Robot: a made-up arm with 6 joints.
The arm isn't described. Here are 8 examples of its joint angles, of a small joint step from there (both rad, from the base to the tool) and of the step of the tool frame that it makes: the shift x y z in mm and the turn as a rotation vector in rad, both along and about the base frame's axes.
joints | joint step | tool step
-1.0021 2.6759 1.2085 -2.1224 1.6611 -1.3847 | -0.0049 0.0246 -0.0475 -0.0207 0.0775 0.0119 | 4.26 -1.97 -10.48 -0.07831 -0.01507 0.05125
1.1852 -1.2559 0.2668 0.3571 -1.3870 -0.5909 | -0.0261 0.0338 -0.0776 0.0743 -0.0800 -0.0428 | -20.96 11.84 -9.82 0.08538 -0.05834 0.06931
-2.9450 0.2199 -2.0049 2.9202 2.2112 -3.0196 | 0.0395 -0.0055 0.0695 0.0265 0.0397 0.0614 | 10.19 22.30 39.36 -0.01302 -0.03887 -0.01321
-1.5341 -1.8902 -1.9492 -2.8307 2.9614 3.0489 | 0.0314 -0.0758 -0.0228 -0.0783 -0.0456 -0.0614 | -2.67 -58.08 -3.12 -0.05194 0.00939 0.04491
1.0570 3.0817 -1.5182 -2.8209 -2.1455 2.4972 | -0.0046 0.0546 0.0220 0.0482 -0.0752 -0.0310 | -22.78 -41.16 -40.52 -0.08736 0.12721 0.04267
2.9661 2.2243 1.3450 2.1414 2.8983 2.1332 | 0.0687 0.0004 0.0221 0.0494 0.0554 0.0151 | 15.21 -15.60 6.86 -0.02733 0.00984 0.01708
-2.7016 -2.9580 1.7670 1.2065 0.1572 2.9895 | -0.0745 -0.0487 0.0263 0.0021 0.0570 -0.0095 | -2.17 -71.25 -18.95 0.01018 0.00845 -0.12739
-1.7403 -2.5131 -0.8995 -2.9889 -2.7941 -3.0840 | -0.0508 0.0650 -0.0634 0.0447 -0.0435 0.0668 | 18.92 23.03 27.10 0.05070 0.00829 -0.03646
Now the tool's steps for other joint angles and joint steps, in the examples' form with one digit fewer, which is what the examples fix.
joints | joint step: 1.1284 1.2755 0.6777 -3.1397 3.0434 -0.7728 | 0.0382 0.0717 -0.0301 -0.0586 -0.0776 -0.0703
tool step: -37.4 22.7 -57.4 -0.1061 0.0539 0.0230
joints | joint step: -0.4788 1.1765 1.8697 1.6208 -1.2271 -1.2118 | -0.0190 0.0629 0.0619 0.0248 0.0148 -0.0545
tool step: -71.2 25.8 -40.0 0.0981 0.1460 -0.0244
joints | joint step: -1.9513 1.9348 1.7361 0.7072 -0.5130 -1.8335 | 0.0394 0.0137 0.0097 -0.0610 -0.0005 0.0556
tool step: 16.8 12.1 -0.8 -0.0031 -0.0250 0.0394
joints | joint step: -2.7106 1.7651 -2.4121 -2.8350 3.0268 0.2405 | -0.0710 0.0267 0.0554 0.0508 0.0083 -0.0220
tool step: -41.9 4.7 10.7 0.0633 -0.0548 -0.0084
